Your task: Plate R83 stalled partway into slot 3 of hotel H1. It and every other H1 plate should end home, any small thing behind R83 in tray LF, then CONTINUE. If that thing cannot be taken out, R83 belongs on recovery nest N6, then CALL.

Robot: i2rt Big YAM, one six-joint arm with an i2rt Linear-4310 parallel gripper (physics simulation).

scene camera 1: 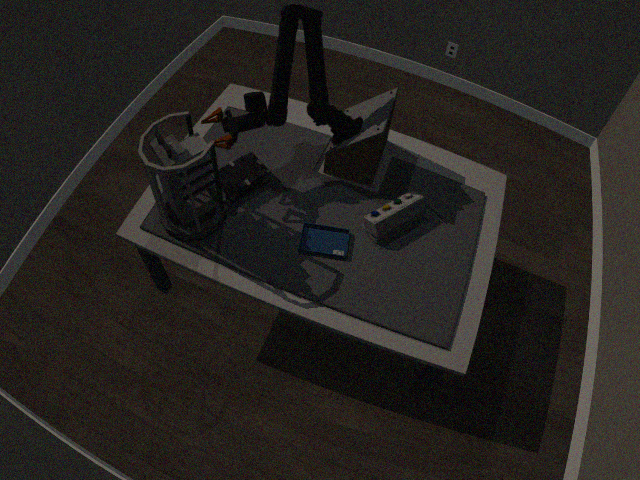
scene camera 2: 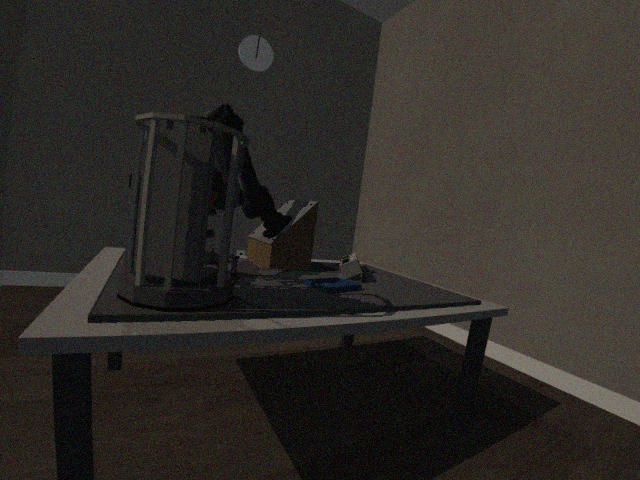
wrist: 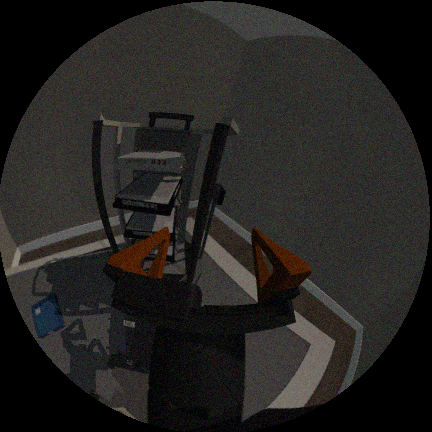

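Seen in the pictures: gripper, between the fingertips: [scene camera 1: 204,133] [wrist: 209,231]; arm's base, origin of its link: [scene camera 1: 348,132] [scene camera 2: 278,227].
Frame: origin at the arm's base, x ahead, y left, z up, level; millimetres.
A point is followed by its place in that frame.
Note:
Hotel H1 appears as the tall round cage [scene camera 1: 178,166] @[x 466, y -412, z 219 mm] [scene camera 2: 146,206] @[x 442, y -557, z 42 mm] [wrist: 212,165] @[x 251, y -473, z 157 mm] at the table's left. In the wrist view, a white plate [wrist: 150,156] @[x 304, y -421, z 158 mm] sits high inside; its label is blurred. Below it, a dark-edged plate [wrist: 149,192] @[x 314, y -426, z 106 mm], apparently R83, sticks out towards me, slightly tilted. Another dark plate [wrist: 145,223] @[x 319, y -418, z 52 mm] lies lower. Anything behind R83 is hidden. My gripper [scene camera 1: 208,132] @[x 217, y -449, z 95 mm] [wrist: 209,231] @[x 217, y -449, z 95 mm] is open and empty, outside the cage, with a cage post ahead between the fingertips. A blue tray [scene camera 1: 325,241] @[x 371, y 8, z -149 mm] [scene camera 2: 330,284] @[x 347, y 14, z -149 mm] [wrist: 47,317] lies mid-table; its label is unreadable. Nest N6 cannot be identified.
A dark low fixture [scene camera 1: 242,178] @[x 232, y -320, z -92 mm] [wrist: 131,342] @[x 206, y -280, z -82 mm] stands beside the cage, below my gripper. A slanted panel box [scene camera 1: 354,162] @[x 85, y 43, z -59 mm] [scene camera 2: 292,248] @[x 84, y 25, z -72 mm] stands at the back. A pale button box [scene camera 1: 395,214] @[x 257, y 214, z -74 mm] [scene camera 2: 351,267] @[x 307, y 141, z -101 mm] with coloured buttons stands right of the tray. The scene is dim.

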